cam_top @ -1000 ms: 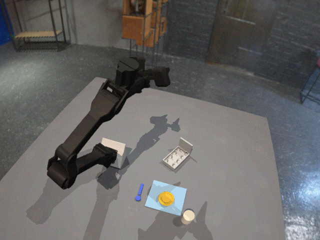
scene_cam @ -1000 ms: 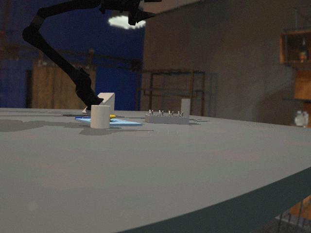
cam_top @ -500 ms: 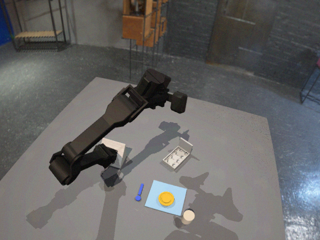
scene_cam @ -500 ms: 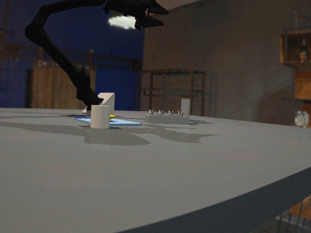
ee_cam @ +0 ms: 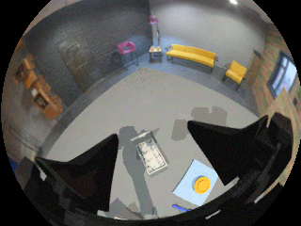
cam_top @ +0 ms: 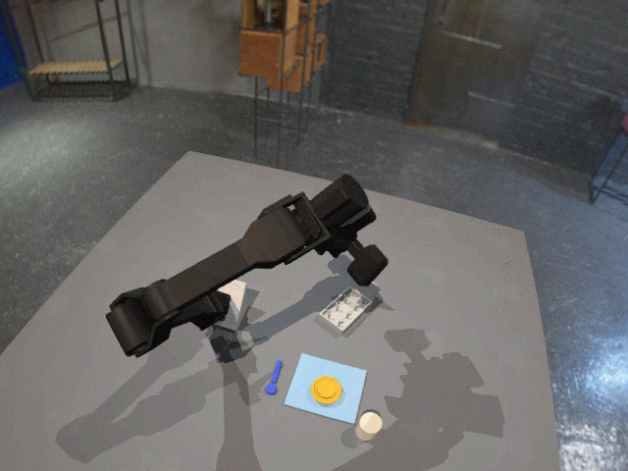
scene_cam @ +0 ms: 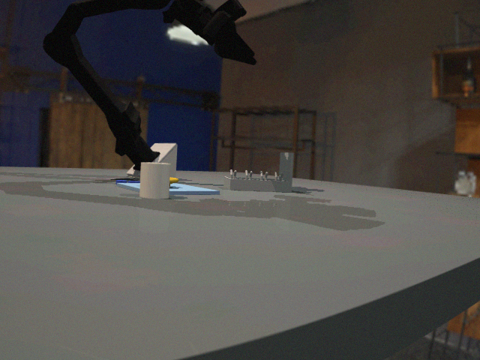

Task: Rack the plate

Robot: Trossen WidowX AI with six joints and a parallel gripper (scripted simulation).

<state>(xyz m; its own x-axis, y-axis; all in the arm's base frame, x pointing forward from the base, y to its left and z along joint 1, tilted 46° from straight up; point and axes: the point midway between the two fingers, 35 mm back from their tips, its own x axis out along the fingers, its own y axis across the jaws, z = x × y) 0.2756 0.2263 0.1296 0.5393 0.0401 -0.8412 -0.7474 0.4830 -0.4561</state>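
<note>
The yellow plate lies 250 mm below my gripper tip and 200 mm to the right of it. From my gripper tip the other things lie so: blue spoon (260 mm below, 200 mm to the right, 110 mm behind); then light blue mat (260 mm below, 180 mm to the right); then grey dish rack (240 mm below, 30 mm to the left, 10 mm behind).
</note>
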